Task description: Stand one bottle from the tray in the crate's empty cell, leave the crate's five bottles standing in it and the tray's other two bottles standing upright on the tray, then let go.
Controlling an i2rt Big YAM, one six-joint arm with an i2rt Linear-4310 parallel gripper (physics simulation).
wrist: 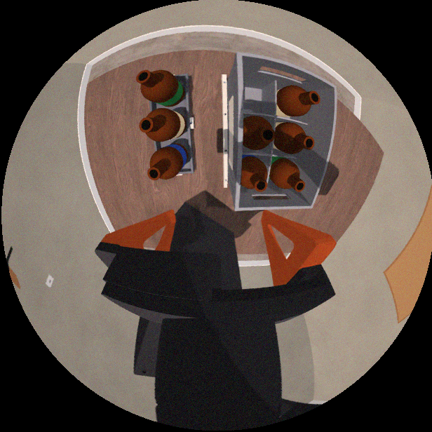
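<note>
My gripper (218,214) is open, its two orange fingers wide apart, with nothing between them. It is short of the tray and the crate in the view. The grey tray (192,160) at left holds three upright brown bottles in a row: a green-banded bottle (160,86), a cream-banded bottle (162,124) and a blue-banded bottle (168,161). The grey crate (325,145) at right holds five brown bottles: one bottle (294,100) at upper right, two bottles (256,131) (290,137) in the middle row, two bottles (253,171) (285,173) in the near row. Its upper left cell is empty.
The brown wooden table (120,175) carries both, with a pale raised rim (82,110) around part of it. A thin cream strip (225,170) runs along the crate's left side, between tray and crate. Dark shadows lie by the crate. An orange-tan surface (412,275) shows at far right.
</note>
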